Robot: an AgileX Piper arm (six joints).
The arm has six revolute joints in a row. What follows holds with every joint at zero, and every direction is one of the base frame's.
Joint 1 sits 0.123 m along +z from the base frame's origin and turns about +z.
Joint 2 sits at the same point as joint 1 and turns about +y.
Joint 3 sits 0.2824 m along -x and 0.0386 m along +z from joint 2 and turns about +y.
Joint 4 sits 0.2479 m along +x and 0.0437 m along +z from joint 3 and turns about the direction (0.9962, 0, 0.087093).
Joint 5 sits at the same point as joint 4 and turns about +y.
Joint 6 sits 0.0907 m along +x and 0.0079 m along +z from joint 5 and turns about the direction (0.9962, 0, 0.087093).
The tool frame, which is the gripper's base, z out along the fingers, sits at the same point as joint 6; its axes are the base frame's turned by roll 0, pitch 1.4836 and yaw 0 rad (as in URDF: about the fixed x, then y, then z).
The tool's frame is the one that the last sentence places.
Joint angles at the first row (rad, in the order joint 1, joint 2, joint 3, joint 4, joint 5, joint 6):
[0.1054 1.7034 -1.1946 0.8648 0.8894 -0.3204]
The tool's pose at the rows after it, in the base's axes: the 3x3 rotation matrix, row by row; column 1 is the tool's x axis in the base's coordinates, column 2 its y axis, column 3 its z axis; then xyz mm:
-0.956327 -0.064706 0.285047; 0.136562 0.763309 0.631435; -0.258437 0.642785 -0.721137; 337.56 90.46 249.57
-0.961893 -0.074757 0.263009; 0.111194 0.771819 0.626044; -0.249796 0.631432 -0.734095; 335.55 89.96 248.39
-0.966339 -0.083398 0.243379; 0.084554 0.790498 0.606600; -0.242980 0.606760 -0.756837; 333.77 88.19 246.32
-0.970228 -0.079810 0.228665; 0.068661 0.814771 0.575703; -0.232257 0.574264 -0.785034; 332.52 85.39 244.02
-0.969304 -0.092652 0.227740; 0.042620 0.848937 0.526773; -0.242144 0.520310 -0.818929; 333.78 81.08 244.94
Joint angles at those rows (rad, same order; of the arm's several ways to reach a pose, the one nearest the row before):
[0.1054 1.7034 -1.1946 0.8600 0.9092 -0.3204]
[0.1054 1.7033 -1.1945 0.8376 0.9284 -0.3204]
[0.1054 1.7034 -1.1946 0.7961 0.9413 -0.3120]
[0.1054 1.7034 -1.1957 0.7413 0.9480 -0.2853]
[0.1054 1.7034 -1.2125 0.6613 0.9510 -0.2571]

